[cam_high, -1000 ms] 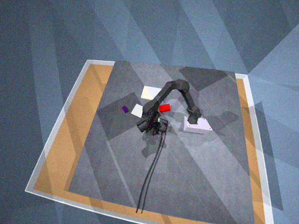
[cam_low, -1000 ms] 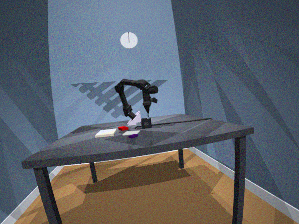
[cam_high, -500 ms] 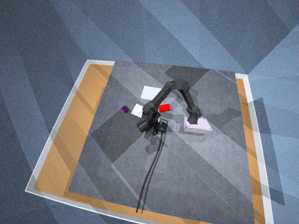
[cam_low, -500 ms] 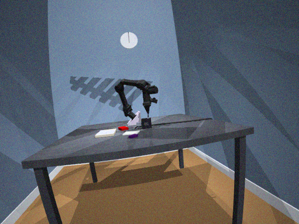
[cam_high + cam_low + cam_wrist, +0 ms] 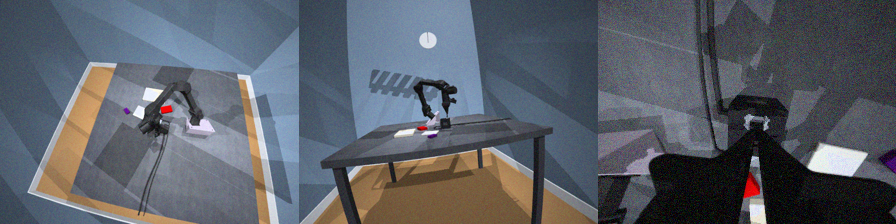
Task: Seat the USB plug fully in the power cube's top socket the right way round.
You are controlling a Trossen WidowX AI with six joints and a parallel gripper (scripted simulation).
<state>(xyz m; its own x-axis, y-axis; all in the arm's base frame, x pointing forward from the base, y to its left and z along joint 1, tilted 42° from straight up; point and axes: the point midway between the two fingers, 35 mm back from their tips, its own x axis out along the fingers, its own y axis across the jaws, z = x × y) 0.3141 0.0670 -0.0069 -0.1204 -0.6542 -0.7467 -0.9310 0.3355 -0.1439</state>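
Now: gripper tip 20 mm above the silver USB plug. Round my gripper tip: USB socket 10 mm to the right, 40 mm below; white square tile 130 mm ahead, 180 mm to the right, 110 mm below; red block 100 mm behind, 210 mm to the right, 100 mm below.
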